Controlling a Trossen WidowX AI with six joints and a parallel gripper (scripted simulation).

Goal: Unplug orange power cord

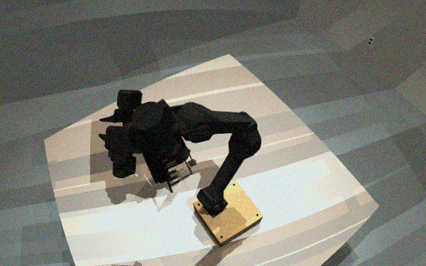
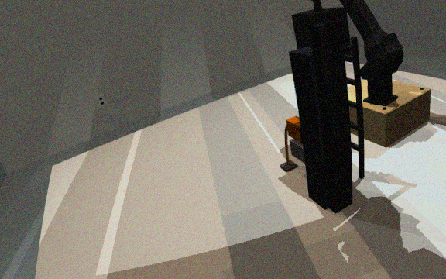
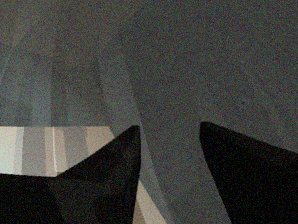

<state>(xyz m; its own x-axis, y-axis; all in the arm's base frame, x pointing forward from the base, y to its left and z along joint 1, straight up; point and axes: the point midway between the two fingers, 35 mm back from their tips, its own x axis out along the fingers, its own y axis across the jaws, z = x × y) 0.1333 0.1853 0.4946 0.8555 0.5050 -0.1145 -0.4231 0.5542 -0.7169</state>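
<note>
My gripper tip is now 100 mm short of the orange plug, 210 mm to the left of it and 450 mm above it. From my gripper tip the other things lie so: tall black tower: 120 mm ahead, 110 mm to the right, 420 mm below.
</note>
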